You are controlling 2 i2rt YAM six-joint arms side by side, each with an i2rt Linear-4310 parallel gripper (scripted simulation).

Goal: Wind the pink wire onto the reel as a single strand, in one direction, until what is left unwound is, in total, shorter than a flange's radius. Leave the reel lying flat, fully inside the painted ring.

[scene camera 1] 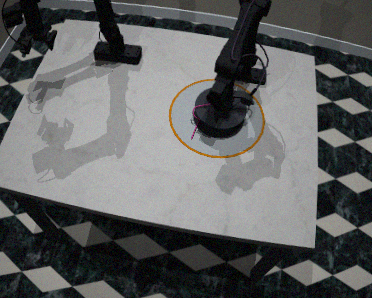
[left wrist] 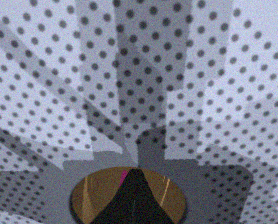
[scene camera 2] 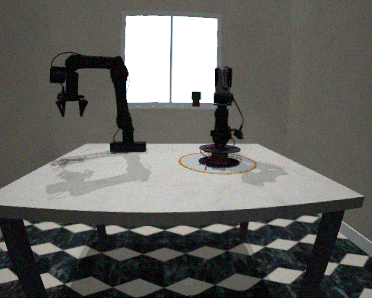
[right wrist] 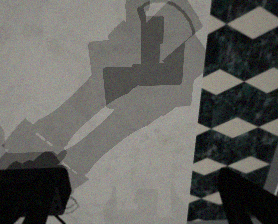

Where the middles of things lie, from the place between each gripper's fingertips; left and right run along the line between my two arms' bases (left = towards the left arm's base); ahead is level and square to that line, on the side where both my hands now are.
Now: left hand 2 cm above the dark reel (scene camera 1: 212, 123).
I see the dark reel 40 mm ahead of my right hand (scene camera 1: 41, 48), 700 mm to the left of it and 180 mm below it.
